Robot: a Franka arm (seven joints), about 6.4 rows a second.
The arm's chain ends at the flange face. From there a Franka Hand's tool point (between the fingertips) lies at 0.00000 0.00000 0.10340 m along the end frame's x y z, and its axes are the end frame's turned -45 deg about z.
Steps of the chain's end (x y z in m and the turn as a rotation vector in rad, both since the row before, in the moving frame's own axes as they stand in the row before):
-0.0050, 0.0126, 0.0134, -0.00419, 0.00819, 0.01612
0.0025, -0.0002, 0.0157, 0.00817, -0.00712, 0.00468
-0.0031, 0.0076, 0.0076, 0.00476, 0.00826, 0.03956
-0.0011, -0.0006, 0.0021, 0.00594, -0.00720, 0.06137
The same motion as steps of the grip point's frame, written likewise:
-0.0122, 0.0063, 0.0134, -0.00875, 0.00283, 0.01612
0.0020, 0.0005, 0.0157, 0.01081, 0.00074, 0.00468
-0.0066, 0.0035, 0.0076, -0.00247, 0.00921, 0.03956
-0.0004, -0.0022, 0.0021, 0.00929, -0.00089, 0.06137

